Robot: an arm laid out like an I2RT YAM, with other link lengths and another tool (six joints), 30 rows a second.
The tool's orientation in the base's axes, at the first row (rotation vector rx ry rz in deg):
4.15 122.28 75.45
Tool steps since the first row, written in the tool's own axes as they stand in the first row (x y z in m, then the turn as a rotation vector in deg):
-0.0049 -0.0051 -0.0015 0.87 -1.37 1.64
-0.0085 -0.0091 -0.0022 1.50 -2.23 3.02
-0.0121 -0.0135 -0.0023 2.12 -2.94 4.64
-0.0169 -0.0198 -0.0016 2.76 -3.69 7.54
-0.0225 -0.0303 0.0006 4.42 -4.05 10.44
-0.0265 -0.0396 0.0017 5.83 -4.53 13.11
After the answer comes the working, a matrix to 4 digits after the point.
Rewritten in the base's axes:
0.0045 -0.0055 -0.0014 0.53 0.92 -2.05
0.0081 -0.0093 -0.0028 0.99 1.80 -3.48
0.0121 -0.0129 -0.0047 1.54 2.94 -4.86
0.0180 -0.0172 -0.0078 2.76 5.08 -6.68
0.0265 -0.0227 -0.0144 3.06 7.78 -8.66
0.0328 -0.0279 -0.0205 3.47 10.15 -10.55

The tool's axes in the first row as the columns of a matrix, in the base's axes (rounded; the answer above uses it unrounded):
-0.8049 -0.2661 0.5305
0.3548 0.5008 0.7895
-0.4757 0.8236 -0.3087

